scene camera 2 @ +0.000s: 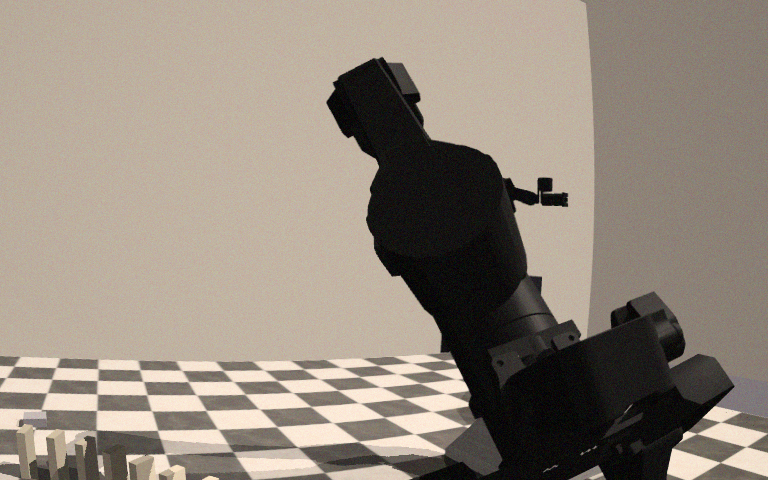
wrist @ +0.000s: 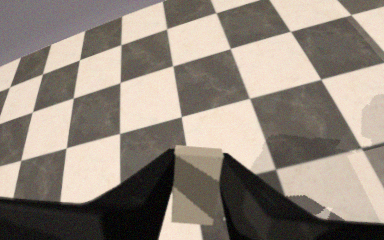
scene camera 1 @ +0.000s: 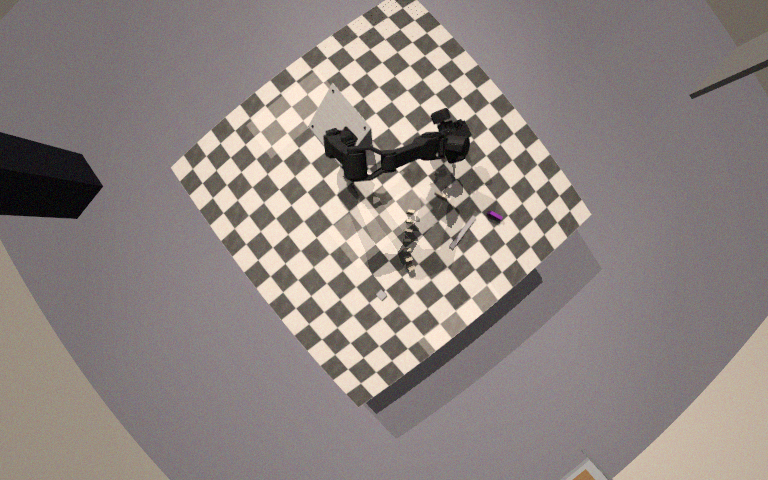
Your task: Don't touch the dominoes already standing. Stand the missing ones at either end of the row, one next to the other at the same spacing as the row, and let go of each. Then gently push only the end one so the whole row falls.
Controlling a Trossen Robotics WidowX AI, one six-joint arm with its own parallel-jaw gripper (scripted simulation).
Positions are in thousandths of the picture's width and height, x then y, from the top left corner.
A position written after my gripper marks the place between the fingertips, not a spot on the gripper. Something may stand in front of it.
My gripper (scene camera 1: 594, 276) carries a cream domino.
My gripper also shows in the wrist view (wrist: 514, 656).
